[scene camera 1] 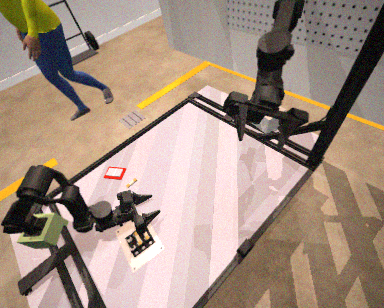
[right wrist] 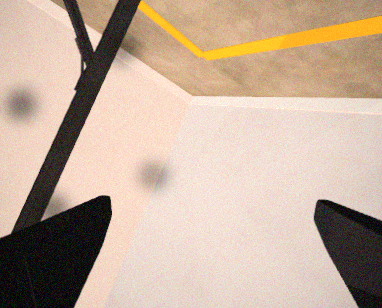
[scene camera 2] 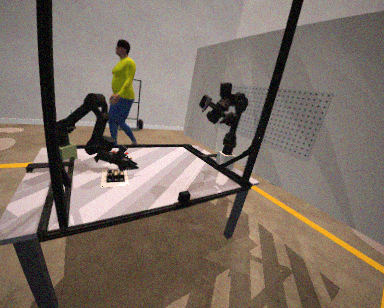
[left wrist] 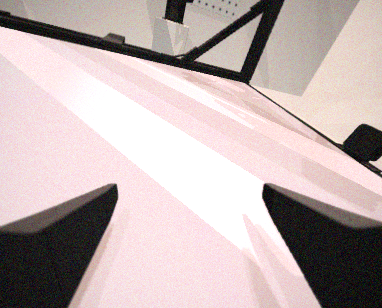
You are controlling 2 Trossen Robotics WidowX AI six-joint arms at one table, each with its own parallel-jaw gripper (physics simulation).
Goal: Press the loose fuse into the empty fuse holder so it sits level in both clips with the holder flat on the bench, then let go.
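Places are measured from the left arm's base along level axes (x left, y up, z ahead), in metres.
Pixels of known places: left gripper, fingertip midpoint: [scene camera 1: 156,202] [scene camera 2: 137,166] [left wrist: 191,190]; right gripper, fingertip midpoint: [scene camera 1: 260,145] [right wrist: 212,207] [scene camera 2: 211,116]; left arm's base, origin of the base link: [scene camera 1: 36,227] [scene camera 2: 62,144]; right arm's base, origin of the base link: [scene camera 2: 227,153] [left wrist: 173,22].
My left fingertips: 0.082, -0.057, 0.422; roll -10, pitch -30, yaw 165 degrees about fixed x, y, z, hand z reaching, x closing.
Note:
Ahead of a thing's pixels: the offset from my left fingertips to its top centre, as dx, dy, dz. "spot": to the spot under its first point.
The loose fuse {+0.117, -0.016, -0.130} [scene camera 1: 131,182], small with tan ends, lies on the bench in scene camera 1, between the red-edged card and my left gripper. The black fuse holder {-0.125, +0.005, -0.061} [scene camera 1: 142,245] [scene camera 2: 115,176] is on a cream plate {spot: -0.203, -0.028, -0.061} [scene camera 1: 135,263] [scene camera 2: 106,184]; tan fuses show in it, and my left gripper partly overlaps it in both scene views. Its empty place cannot be made out. My left gripper [scene camera 1: 155,204] [scene camera 2: 136,166] [left wrist: 191,190] is open and empty, low over the bench beside the holder. My right gripper [scene camera 1: 262,141] [right wrist: 212,207] is open and empty, raised at the far end. Neither wrist view shows fuse or holder.
A red-edged white card {+0.181, -0.016, -0.223} [scene camera 1: 115,173] lies beyond the fuse. A green block [scene camera 1: 44,231] [scene camera 2: 68,152] is at the left arm's mount. Black frame rails edge the bench, with a small black box {spot: -0.185, +0.024, +0.308} [scene camera 1: 245,247] [scene camera 2: 184,197] on the front rail. A person [scene camera 1: 52,50] [scene camera 2: 123,82] stands behind.

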